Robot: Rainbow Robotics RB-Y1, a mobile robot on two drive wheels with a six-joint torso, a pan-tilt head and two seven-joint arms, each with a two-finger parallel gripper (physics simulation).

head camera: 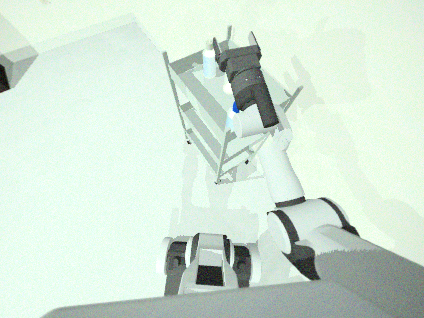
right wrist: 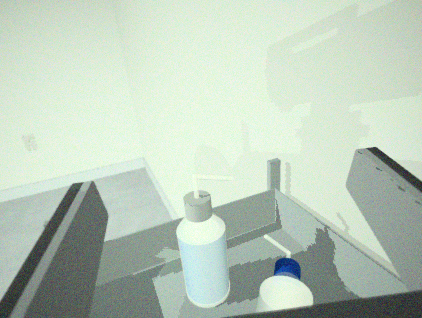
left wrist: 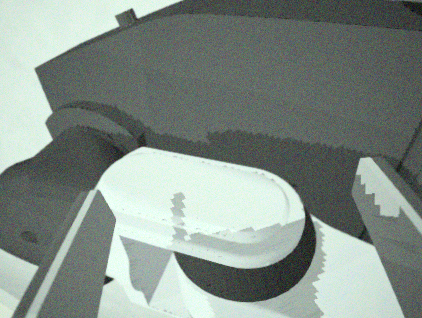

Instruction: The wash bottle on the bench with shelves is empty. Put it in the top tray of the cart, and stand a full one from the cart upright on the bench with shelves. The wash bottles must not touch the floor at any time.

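Places are measured from the robot's base along level axes (x down, y ahead, z right), in metres.
Pixels of known places: left gripper, fingertip midpoint: (left wrist: 228,190); right gripper, fingertip midpoint: (head camera: 232,37) (right wrist: 227,182).
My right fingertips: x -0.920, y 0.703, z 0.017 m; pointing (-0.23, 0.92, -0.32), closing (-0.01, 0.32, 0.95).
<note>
Behind a point stands the place of what it marks.
A wash bottle with a grey cap and light blue body (head camera: 209,64) @(x -0.734, y 0.837, z -0.058 m) (right wrist: 206,270) @(x -0.725, y 0.838, z -0.048 m) stands upright in the top tray of the cart (head camera: 200,102) @(x -0.663, y 0.690, z -0.087 m) (right wrist: 250,210) @(x -0.704, y 0.996, z -0.017 m). In the right wrist view a white, blue-capped bottle (right wrist: 285,295) @(x -0.723, y 0.822, z 0.042 m) seems to lie in the tray, cap away from the camera, its near part cut off. Another bottle with a blue cap (head camera: 235,107) @(x -0.805, y 0.551, z 0.046 m) is at the tray's near end, partly behind my right arm. My right gripper (head camera: 233,37) @(x -0.920, y 0.703, z 0.017 m) (right wrist: 227,182) @(x -0.920, y 0.703, z 0.017 m) is open and empty above the tray. My left gripper (left wrist: 228,190) @(x -0.377, y -0.219, z -0.214 m) is open and empty near my own body. The bench with shelves cannot be made out.
The cart's corner posts (head camera: 176,95) @(x -0.548, y 0.831, z -0.237 m) (right wrist: 273,175) @(x -0.755, y 1.027, z 0.019 m) rise above the tray. A pale grey block (head camera: 17,57) shows at the upper left of the head view. A wall with an outlet (right wrist: 29,142) @(x -0.401, y 2.085, z -1.754 m) is beyond the cart. My base's grey body and a white arm link (left wrist: 200,200) @(x -0.294, y -0.266, z -0.102 m) are close to the left gripper.
</note>
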